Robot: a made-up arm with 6 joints. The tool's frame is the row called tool. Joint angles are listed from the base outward. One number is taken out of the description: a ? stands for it. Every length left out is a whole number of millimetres.
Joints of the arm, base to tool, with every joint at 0 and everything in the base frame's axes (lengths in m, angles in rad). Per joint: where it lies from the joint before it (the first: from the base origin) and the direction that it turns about. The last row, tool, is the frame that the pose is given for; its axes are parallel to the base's.
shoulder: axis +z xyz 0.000 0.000 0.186
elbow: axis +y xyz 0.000 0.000 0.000
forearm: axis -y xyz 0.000 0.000 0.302
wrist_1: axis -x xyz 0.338 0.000 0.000
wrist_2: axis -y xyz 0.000 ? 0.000
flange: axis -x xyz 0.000 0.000 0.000
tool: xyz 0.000 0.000 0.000
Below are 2 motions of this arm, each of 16 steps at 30 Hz.
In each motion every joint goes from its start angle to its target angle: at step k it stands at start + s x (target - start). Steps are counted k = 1, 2, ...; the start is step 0. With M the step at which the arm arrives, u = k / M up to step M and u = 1 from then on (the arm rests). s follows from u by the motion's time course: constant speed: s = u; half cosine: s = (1 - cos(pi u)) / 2; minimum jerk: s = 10 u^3 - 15 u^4 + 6 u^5.
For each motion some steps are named. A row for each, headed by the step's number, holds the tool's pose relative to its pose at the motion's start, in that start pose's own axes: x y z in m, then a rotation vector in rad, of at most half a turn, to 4 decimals.
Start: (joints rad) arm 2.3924 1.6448 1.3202 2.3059 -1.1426 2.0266
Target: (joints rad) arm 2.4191 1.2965 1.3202 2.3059 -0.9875 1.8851
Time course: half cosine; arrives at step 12
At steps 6, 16:
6: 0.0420 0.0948 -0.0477 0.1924 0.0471 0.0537
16: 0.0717 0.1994 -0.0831 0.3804 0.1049 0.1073

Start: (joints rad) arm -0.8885 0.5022 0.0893 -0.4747 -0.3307 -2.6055
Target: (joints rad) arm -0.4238 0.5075 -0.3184 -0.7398 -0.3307 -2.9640
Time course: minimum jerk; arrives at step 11
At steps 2, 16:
2: 0.0043 -0.0096 0.0053 0.0166 -0.0173 -0.0204
16: 0.0196 -0.1813 0.1467 0.3102 -0.4908 -0.2607

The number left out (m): -0.134
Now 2 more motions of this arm.
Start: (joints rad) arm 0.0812 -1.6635 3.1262 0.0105 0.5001 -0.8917
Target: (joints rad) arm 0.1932 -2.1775 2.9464 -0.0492 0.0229 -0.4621
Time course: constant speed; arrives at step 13
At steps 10, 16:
10: 0.1500 0.0309 0.0435 -0.3605 0.1042 -0.0498
16: 0.1931 0.0511 0.0592 -0.4683 0.1419 -0.0554

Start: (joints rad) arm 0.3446 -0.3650 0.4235 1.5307 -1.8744 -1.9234
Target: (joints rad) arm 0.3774 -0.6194 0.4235 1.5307 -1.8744 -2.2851
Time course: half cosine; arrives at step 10
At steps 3, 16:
3: 0.0057 -0.0119 0.0295 0.1229 0.0213 -0.0015
16: 0.0350 -0.0699 0.1355 0.5953 0.1033 -0.0255

